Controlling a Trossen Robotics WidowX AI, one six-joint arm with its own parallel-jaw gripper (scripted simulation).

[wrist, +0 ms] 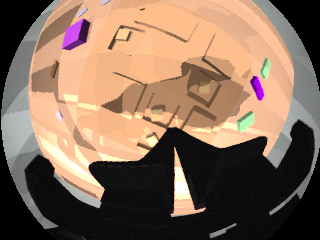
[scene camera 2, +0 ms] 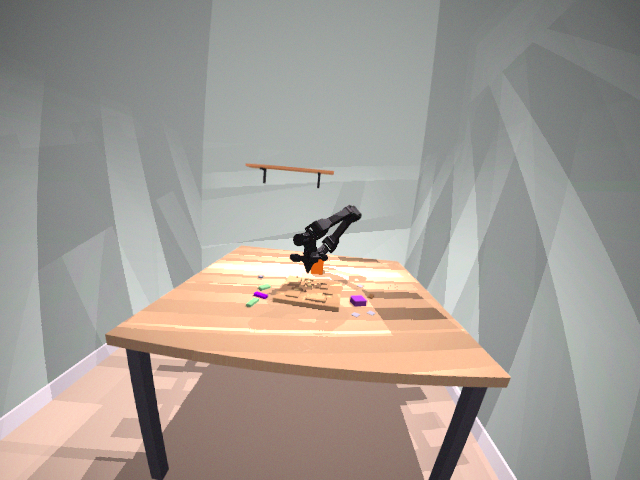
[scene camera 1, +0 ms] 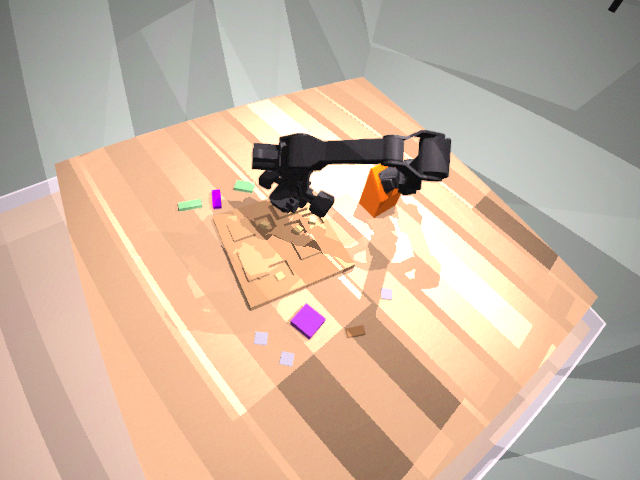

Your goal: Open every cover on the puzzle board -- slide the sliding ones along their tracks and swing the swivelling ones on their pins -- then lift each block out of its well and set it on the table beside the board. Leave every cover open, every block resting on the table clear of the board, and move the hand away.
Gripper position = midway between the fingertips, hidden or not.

Note:
My gripper [scene camera 1: 293, 211] is shut, with nothing in its grasp. I also see a tan puzzle board [scene camera 1: 274, 243].
My gripper is seen too in the wrist view [wrist: 172, 131]. The tan puzzle board shows as well in the wrist view [wrist: 170, 68] and in scene camera 2 [scene camera 2: 334, 289].

